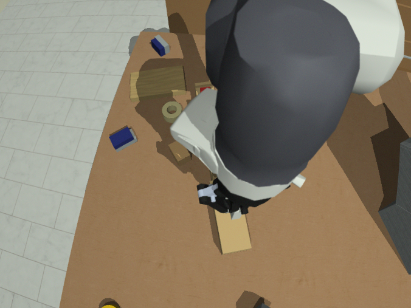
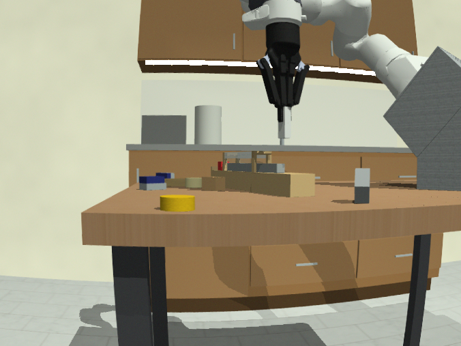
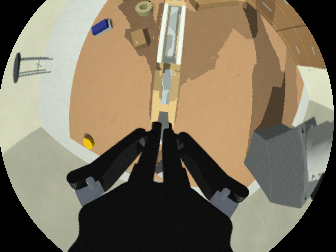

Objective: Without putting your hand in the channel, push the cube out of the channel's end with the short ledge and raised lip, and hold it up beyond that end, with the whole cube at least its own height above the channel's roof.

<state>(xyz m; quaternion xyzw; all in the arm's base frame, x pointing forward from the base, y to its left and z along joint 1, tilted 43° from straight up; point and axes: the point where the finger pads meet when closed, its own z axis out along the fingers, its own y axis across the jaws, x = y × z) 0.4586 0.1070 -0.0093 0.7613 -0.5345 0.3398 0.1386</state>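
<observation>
Now: the red cube 30 cm to the right of my hand, 9 cm below it and 7 cm ahead of it. Also, from my hand: tan box (16 cm to the right, 14 cm below, 12 cm ahead); wooden channel (17 cm to the right, 9 cm below, 4 cm ahead); grey block (21 cm to the left, 12 cm below, 7 cm behind).
</observation>
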